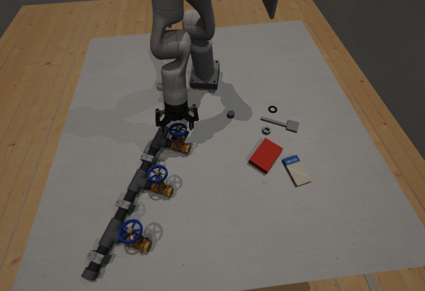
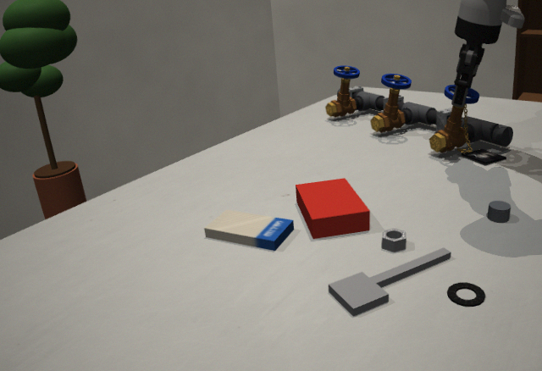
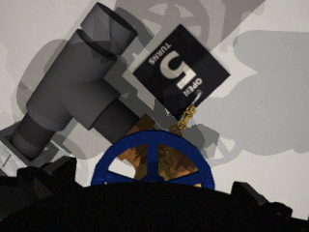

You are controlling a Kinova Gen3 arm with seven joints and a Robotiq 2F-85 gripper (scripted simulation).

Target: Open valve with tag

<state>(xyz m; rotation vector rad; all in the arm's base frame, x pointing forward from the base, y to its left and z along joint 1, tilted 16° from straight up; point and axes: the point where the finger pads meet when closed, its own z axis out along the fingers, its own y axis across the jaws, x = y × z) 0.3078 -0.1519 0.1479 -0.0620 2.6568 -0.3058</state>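
Now: the black tag 4 cm behind my hand and 12 cm below it. Also, from my hand: red block 13 cm ahead, 31 cm to the left, 11 cm below; then small grey cylinder 10 cm behind, 23 cm to the left, 11 cm below; then grey paddle-shaped tool 44 cm to the left, 12 cm below.
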